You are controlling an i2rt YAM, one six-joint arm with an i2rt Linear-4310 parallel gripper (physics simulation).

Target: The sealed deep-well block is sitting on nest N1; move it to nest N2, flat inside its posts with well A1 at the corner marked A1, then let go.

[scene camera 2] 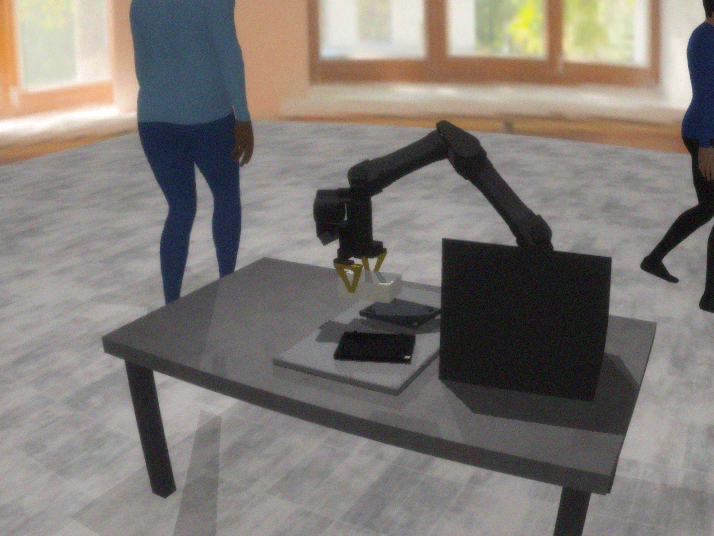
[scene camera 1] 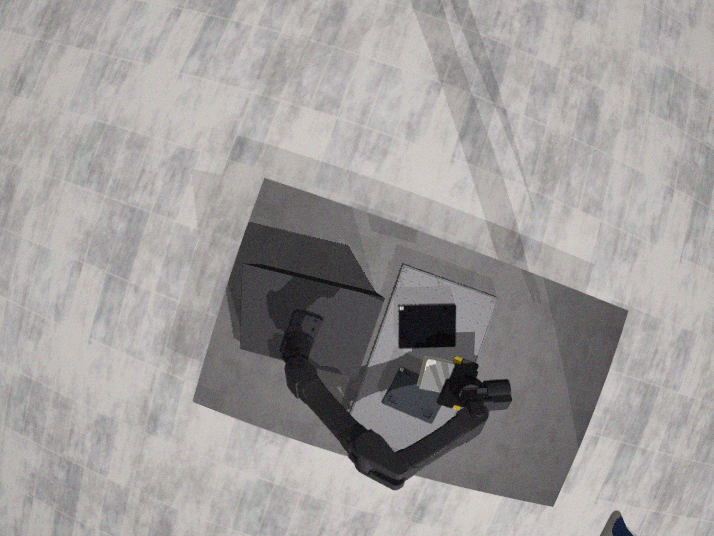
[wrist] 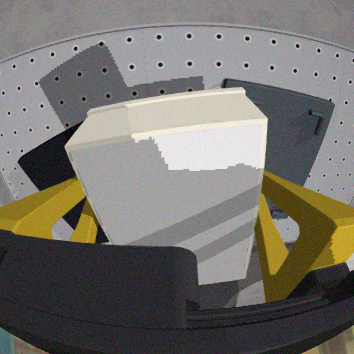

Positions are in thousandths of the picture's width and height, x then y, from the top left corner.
Labels:
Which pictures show the white deep-well block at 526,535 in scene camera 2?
Scene camera 2, scene camera 1 and the wrist view: all of them.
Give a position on a black nest plate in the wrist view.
At 134,465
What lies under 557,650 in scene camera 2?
A black nest plate.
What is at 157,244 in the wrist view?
A perforated base plate.

